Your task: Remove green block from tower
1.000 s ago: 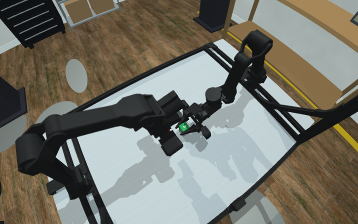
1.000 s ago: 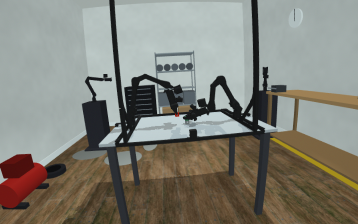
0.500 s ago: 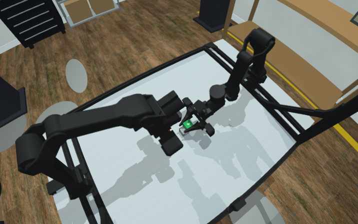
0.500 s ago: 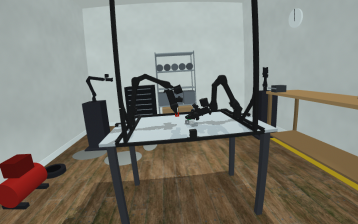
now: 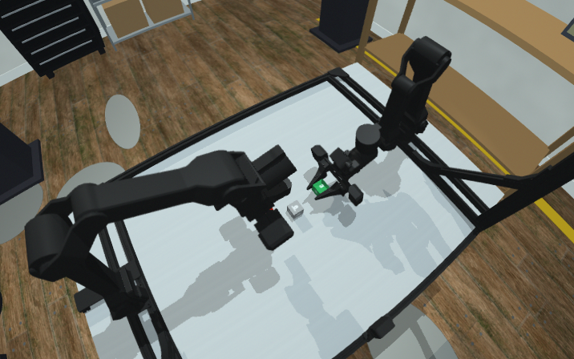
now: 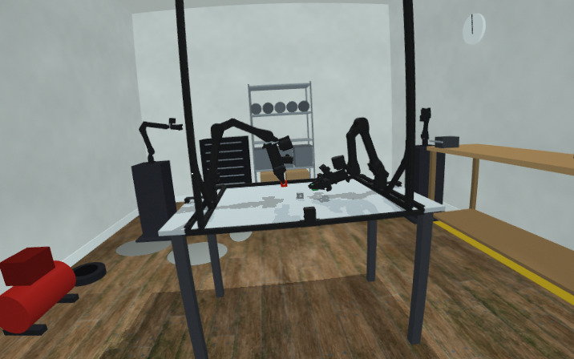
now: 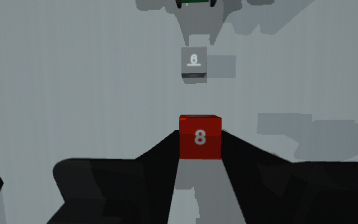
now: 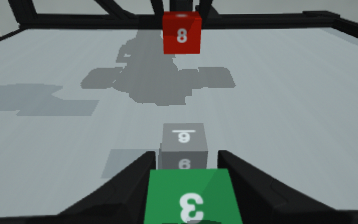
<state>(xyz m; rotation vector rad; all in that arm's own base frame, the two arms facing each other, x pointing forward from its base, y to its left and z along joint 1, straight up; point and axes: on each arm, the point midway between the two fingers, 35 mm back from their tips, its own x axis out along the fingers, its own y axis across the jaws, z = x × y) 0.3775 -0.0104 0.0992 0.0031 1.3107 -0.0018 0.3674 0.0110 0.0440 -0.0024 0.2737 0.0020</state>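
The green block showing 3 is 10 mm below my right hand. The rest, counted from my right hand: red block showing 8: 160 mm to the left, 20 mm above.
My left gripper is now 4 cm above the red block showing 8 and 1 cm to the left of it. Also, from my left hand: green block showing 3: 17 cm to the right, 7 cm below.
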